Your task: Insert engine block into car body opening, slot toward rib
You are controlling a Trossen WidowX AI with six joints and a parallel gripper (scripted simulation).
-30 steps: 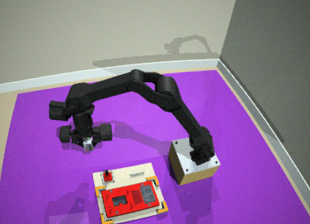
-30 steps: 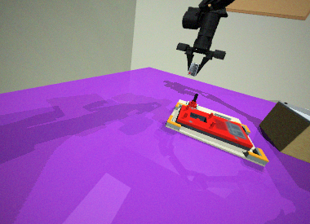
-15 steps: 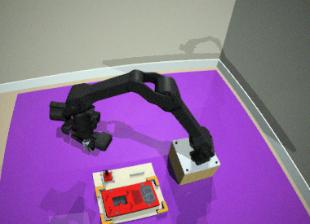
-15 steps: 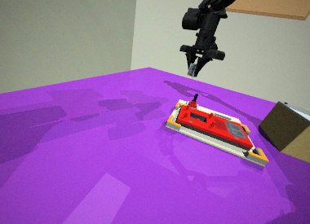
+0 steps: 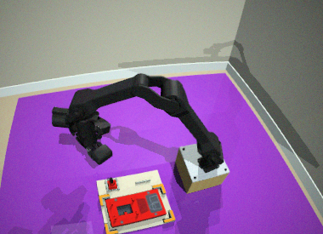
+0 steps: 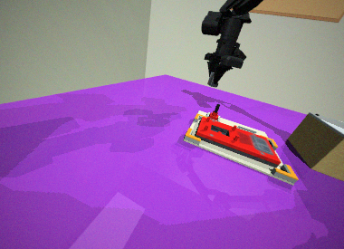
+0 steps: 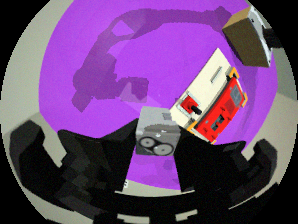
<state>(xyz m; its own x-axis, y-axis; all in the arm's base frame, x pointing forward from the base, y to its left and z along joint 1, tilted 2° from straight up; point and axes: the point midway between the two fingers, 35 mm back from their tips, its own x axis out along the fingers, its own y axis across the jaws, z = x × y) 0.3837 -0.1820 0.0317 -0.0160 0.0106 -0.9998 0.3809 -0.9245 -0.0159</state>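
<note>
Now: the red-and-black post 9 cm to the left of my gripper tip, 8 cm below it and 3 cm behind it. Also, from my gripper tip: dark grey engine block 1 cm behind, 1 cm above.
</note>
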